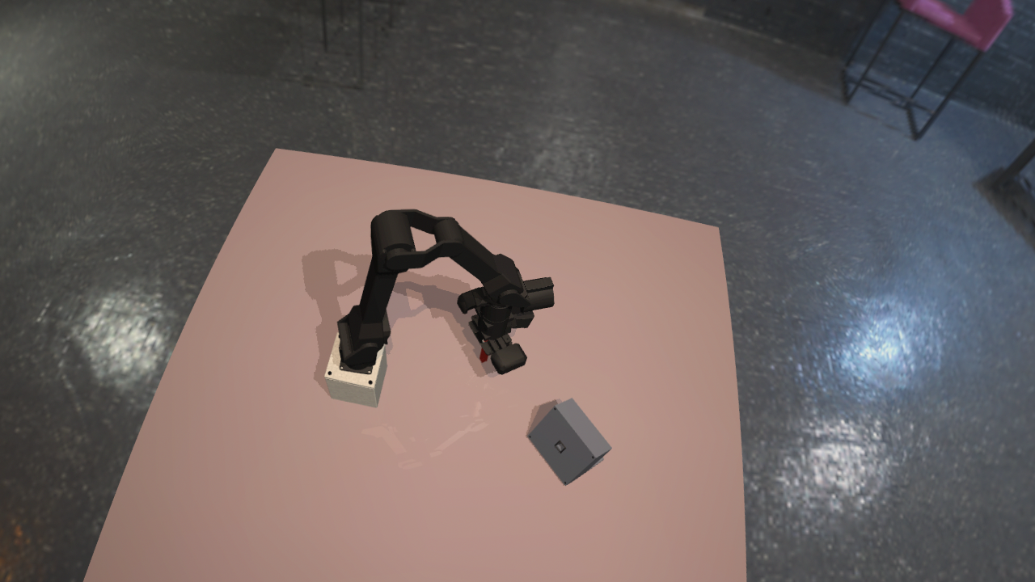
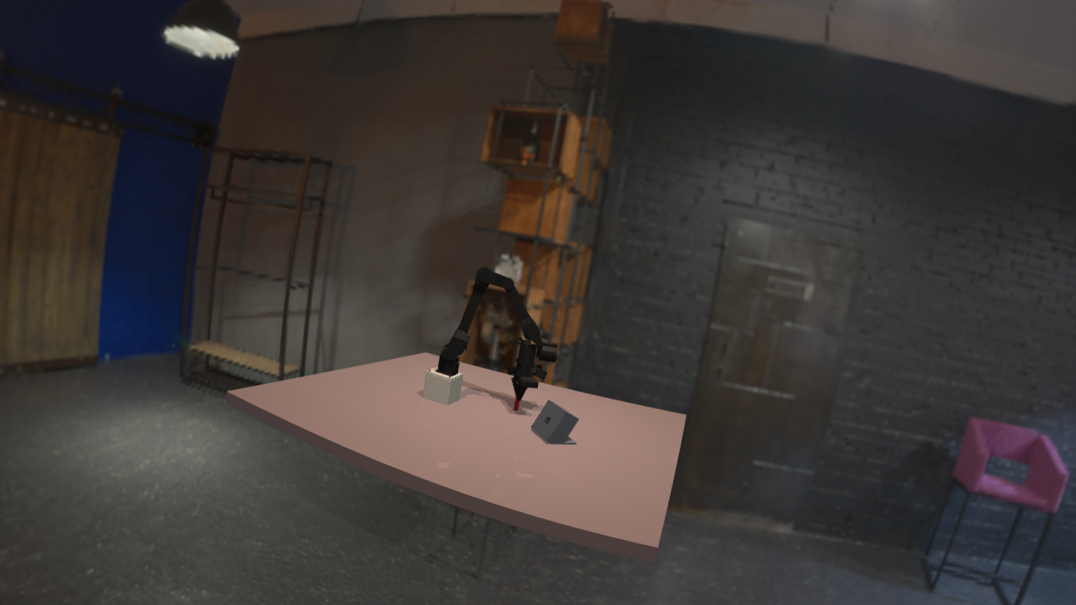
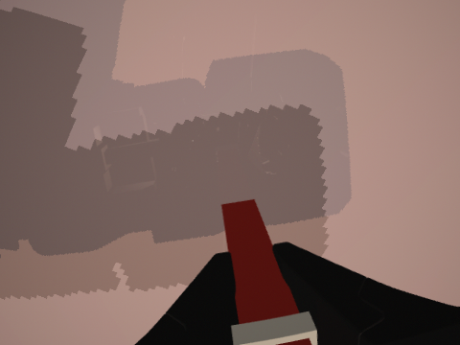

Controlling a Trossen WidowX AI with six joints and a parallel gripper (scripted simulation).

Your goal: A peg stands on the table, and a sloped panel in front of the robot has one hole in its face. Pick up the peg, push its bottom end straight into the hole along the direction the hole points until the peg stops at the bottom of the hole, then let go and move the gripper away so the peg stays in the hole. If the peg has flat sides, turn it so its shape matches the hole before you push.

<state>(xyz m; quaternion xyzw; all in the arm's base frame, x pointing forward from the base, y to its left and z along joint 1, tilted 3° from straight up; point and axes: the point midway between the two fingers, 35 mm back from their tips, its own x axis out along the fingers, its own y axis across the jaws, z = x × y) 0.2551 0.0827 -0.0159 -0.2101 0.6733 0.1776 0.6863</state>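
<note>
My gripper tip is now 19 cm to the left of the grey sloped panel and 17 cm short of it. Also, from my gripper tip: red square peg (2 cm above).
</note>
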